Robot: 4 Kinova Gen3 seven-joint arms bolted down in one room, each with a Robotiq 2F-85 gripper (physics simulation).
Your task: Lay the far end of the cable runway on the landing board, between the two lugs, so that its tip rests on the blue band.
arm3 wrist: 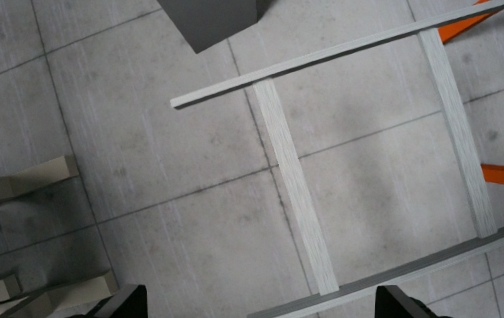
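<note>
The cable runway (296,185) shows as a pale grey ladder shape with two long rails and two cross rungs, running from the middle of the arm3 wrist view out past the right edge. Its upper rail ends free at the left of centre. Its lower rail runs out of the bottom edge, so that end is hidden. The arm3 gripper (261,302) is open, its two fingertips wide apart at the bottom edge, with part of the lower rail showing between and beyond them. The landing board, the lugs and the blue band do not show. The arm1, arm2 and arm4 grippers do not show.
A dark grey block (215,20) stands at the top, close to the upper rail. Orange parts (457,30) (493,173) show at the right by the runway. Beige bars (45,175) (82,291) jut in from the left edge. The floor is grey tile.
</note>
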